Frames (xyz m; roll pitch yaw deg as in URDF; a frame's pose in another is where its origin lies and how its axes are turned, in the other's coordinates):
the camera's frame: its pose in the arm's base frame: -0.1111 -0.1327 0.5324 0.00 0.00 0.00
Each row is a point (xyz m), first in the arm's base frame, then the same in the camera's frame.
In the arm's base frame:
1: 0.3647 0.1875 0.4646
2: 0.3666 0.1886 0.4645
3: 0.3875 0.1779 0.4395
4: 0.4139 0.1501 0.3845
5: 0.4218 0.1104 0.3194
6: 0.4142 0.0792 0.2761
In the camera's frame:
1: 0.4758 0.3202 -0.0678
2: 0.4777 0.3213 -0.0679
3: 0.4986 0.3106 -0.0929
4: 0.5250 0.2828 -0.1479
5: 0.5329 0.2431 -0.2130
6: 0.5253 0.2119 -0.2563

